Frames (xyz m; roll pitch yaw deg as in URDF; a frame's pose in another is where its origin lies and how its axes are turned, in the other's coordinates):
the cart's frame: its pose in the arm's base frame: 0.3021 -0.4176 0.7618 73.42 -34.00 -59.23
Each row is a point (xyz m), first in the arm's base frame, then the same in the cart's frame.
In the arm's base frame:
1: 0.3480 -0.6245 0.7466
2: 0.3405 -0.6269 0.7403
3: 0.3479 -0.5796 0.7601
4: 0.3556 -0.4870 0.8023
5: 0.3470 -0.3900 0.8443
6: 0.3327 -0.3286 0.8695
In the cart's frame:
1: 0.1583 -0.1389 0.0279
2: 0.1534 -0.1451 0.0341
3: 0.1339 -0.1009 0.0154
4: 0.0948 -0.0115 -0.0143
5: 0.0455 0.0810 -0.0309
6: 0.0098 0.1387 -0.0337

